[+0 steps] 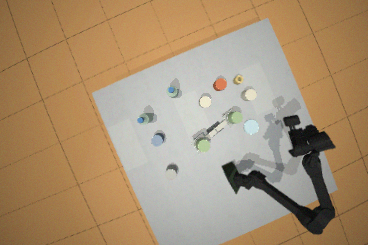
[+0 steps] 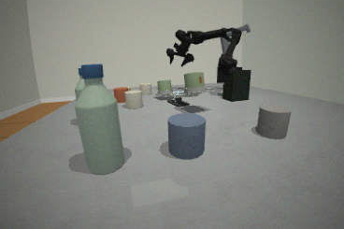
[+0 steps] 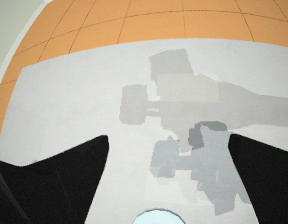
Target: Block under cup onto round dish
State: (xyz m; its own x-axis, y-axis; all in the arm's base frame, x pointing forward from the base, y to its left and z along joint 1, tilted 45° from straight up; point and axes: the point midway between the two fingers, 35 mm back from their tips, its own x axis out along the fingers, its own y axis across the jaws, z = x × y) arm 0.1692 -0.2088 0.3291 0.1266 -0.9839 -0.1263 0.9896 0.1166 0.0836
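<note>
Now: gripper tip 230 mm to the right of the teal block, 150 mm short of it and 130 mm above it. Also, from my gripper tip: white balance: 370 mm to the left, 150 mm below, 140 mm ahead; orange cylinder: 360 mm ahead, 200 mm to the left, 130 mm below; pale blue round dish: 170 mm below, 140 mm to the left, 30 mm ahead.
</note>
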